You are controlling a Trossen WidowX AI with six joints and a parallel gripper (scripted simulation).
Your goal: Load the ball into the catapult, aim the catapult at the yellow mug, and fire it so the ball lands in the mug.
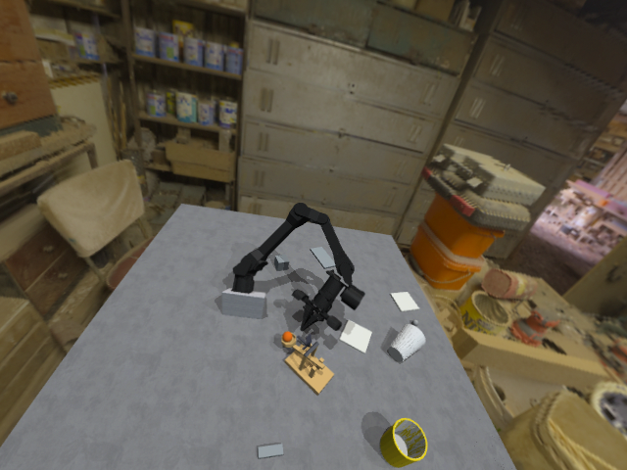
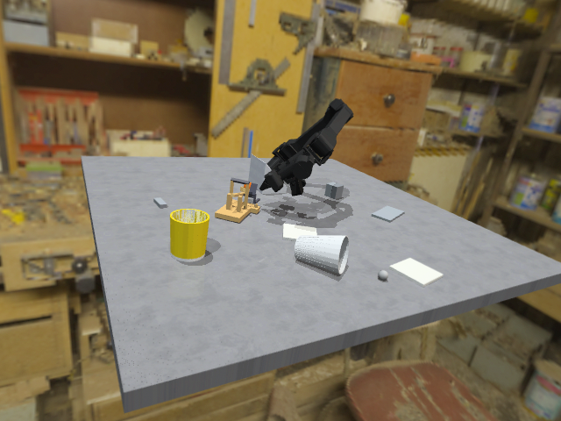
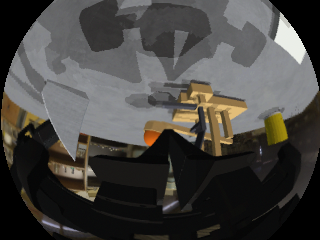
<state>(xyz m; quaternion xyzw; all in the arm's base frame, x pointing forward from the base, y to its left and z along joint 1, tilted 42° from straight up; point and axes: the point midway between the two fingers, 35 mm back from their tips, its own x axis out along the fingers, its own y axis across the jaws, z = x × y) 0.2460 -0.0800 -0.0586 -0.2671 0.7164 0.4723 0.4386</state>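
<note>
Now: the small orange ball 40 mm behind my gripper tip and 30 mm to the right of it. From my gripper tip the other things lie so: small grey block (310 mm to the right, 60 mm below, 40 mm behind); grey cube (360 mm to the left, 110 mm behind, 40 mm below); wooden catapult (60 mm to the right, 20 mm ahead, 10 mm below).
</note>
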